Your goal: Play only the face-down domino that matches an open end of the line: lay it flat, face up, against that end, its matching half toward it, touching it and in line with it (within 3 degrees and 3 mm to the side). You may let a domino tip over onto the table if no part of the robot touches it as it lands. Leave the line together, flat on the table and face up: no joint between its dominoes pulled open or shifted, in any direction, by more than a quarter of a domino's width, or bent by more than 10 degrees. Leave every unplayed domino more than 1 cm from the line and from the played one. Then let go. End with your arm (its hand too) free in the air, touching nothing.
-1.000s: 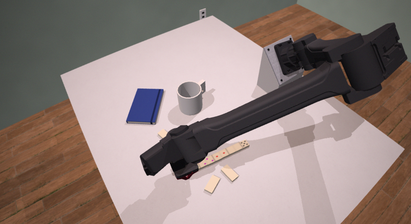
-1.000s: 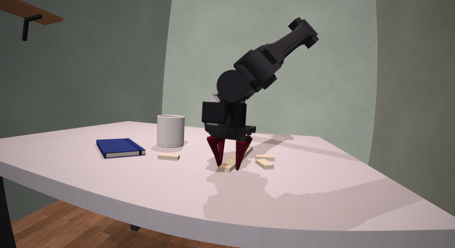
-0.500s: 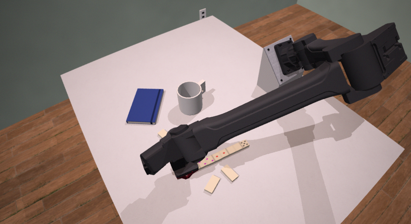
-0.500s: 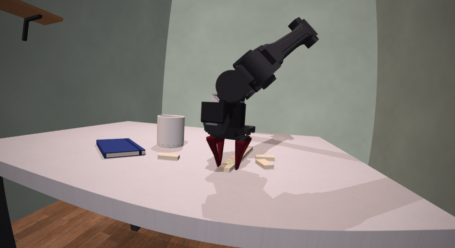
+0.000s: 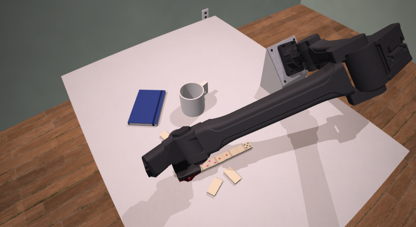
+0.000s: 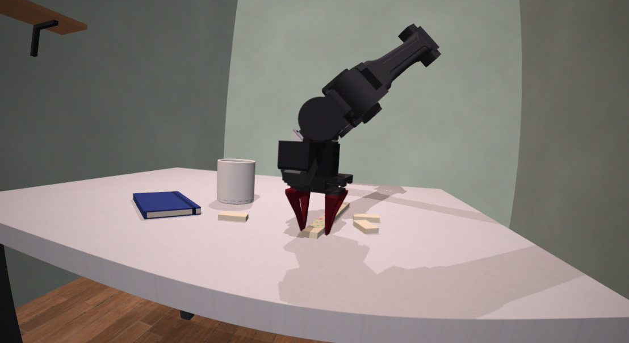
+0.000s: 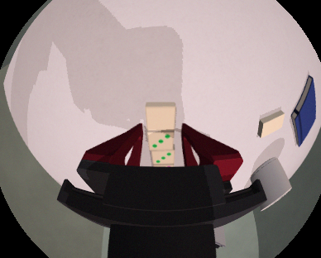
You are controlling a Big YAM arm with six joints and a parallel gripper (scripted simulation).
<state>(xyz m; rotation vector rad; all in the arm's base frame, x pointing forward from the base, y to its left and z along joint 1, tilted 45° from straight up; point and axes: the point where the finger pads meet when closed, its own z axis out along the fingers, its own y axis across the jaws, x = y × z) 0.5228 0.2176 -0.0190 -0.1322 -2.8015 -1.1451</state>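
My hand is right at the domino. Also, from my hand: white mug: 16 cm behind, 23 cm to the right, 3 cm above; blue notebook: 33 cm to the right.
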